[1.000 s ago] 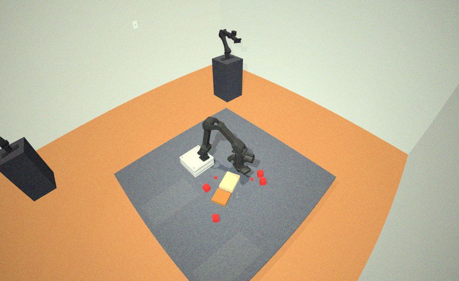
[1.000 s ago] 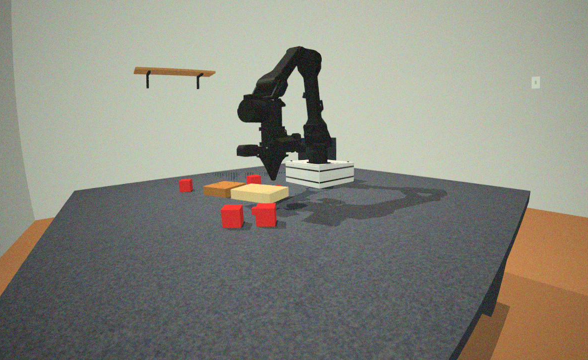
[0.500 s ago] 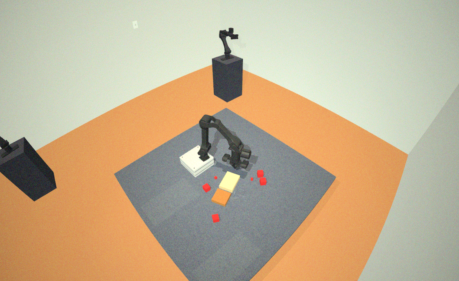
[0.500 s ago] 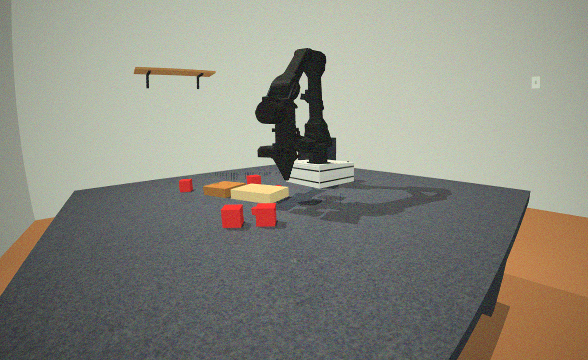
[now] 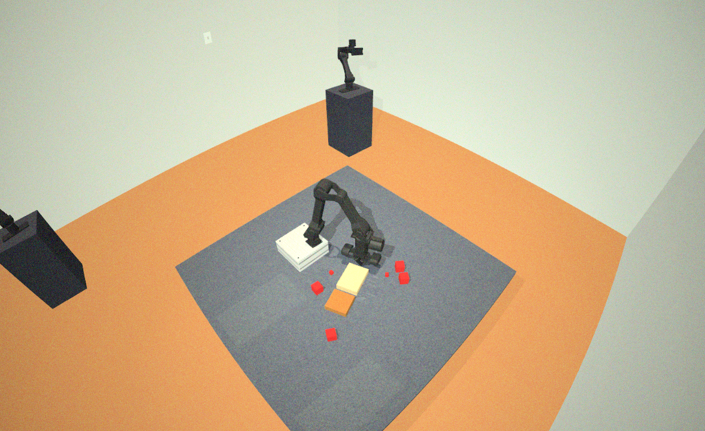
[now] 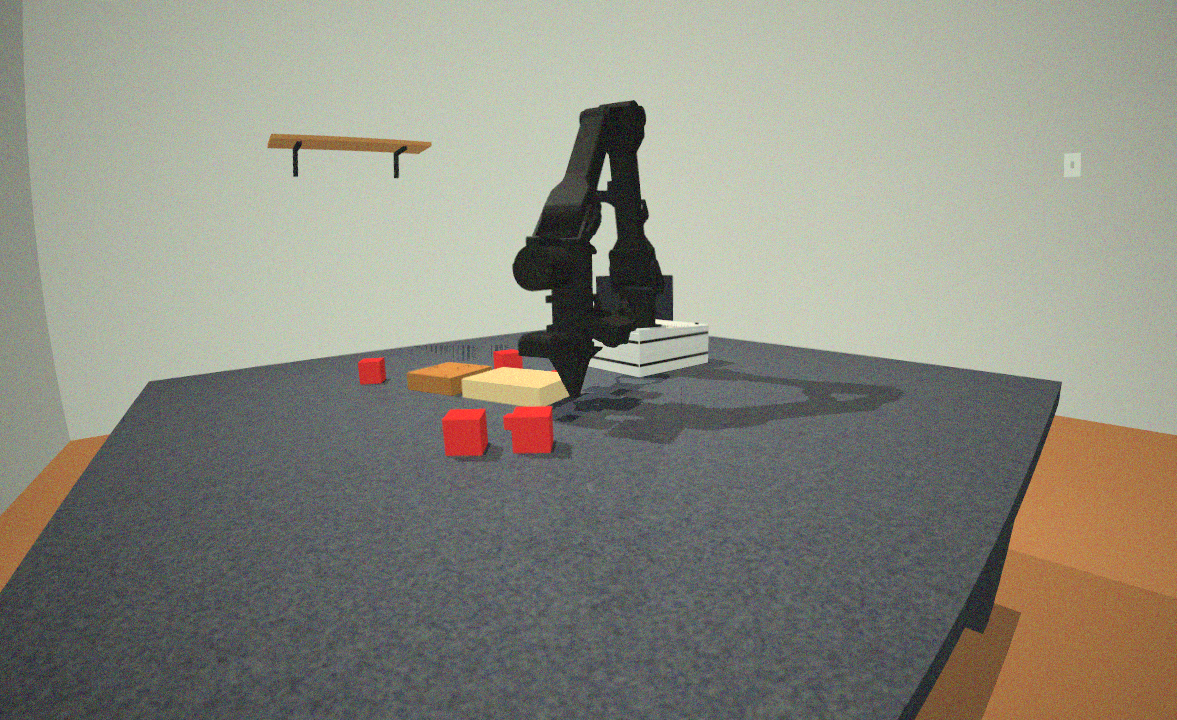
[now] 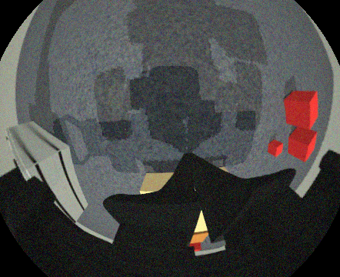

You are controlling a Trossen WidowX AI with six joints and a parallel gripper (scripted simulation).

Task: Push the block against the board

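My gripper tip is 9 cm to the left of the cream board, 4 cm short of it and 1 cm below it. Round my gripper tip: square block 22 cm to the right, 10 cm ahead, 1 cm above.
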